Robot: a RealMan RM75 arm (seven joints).
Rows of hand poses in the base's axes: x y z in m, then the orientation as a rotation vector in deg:
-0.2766 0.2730 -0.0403 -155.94 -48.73 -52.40
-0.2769 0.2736 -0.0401 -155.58 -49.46 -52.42
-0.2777 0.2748 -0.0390 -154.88 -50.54 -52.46
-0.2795 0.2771 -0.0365 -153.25 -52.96 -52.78
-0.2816 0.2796 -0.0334 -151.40 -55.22 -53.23
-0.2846 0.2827 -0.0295 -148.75 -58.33 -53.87
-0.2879 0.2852 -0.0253 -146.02 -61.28 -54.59
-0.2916 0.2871 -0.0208 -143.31 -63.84 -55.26
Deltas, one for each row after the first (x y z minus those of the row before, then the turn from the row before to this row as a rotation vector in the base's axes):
-0.0003 0.0006 0.0002 -0.03 -0.09 0.54
-0.0008 0.0012 0.0011 0.09 -0.14 0.87
-0.0018 0.0023 0.0025 0.20 -0.47 1.95
-0.0021 0.0025 0.0031 0.40 -0.55 1.95
-0.0030 0.0031 0.0039 0.57 -0.80 2.74
-0.0033 0.0025 0.0042 0.63 -0.86 2.68
-0.0037 0.0019 0.0045 0.74 -0.79 2.49

